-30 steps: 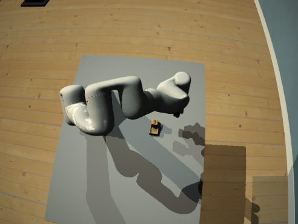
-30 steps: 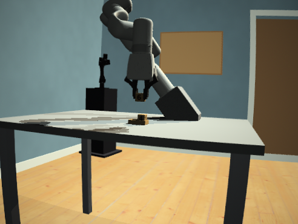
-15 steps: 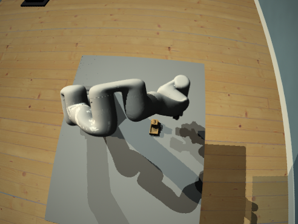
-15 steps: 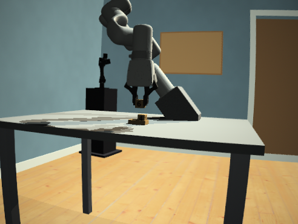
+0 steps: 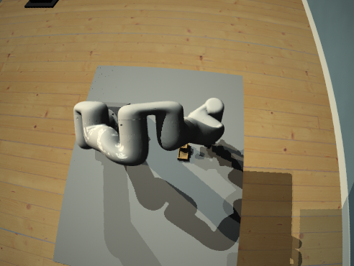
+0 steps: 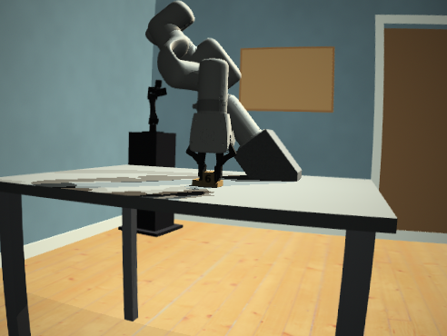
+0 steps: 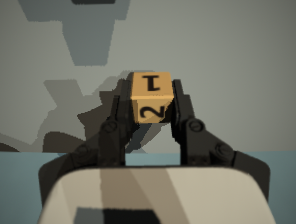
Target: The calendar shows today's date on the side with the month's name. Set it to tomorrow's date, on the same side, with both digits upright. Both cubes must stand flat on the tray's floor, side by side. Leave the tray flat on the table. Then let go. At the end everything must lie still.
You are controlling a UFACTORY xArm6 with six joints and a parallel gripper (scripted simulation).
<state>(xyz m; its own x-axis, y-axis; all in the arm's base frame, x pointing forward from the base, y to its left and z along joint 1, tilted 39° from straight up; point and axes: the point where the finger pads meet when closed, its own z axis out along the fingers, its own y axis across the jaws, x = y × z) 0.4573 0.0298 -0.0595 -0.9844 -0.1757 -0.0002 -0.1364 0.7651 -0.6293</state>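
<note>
Right now the wooden calendar tray is 10 cm behind my hand, 6 cm to the right of it and 4 cm below it. Round my hand: wooden number cube (1 cm below).
</note>
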